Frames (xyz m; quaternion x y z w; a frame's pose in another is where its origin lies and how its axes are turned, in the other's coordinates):
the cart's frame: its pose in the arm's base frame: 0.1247 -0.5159 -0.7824 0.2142 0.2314 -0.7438 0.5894
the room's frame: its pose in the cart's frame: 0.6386 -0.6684 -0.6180 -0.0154 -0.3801 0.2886 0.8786
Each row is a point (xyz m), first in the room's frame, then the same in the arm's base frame.
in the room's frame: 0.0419 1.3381 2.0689
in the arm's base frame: 0.4670 0.2322 0.4808
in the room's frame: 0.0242 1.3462 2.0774
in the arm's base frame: 0.4676 0.2527 0.4865
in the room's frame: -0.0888 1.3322 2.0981
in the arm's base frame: 0.4123 0.3543 0.4888
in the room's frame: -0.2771 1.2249 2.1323
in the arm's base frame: 0.2422 0.4929 0.4906
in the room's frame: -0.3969 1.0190 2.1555
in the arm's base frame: 0.0058 0.5307 0.4906
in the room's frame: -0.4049 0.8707 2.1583
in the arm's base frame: -0.1352 0.4839 0.4893
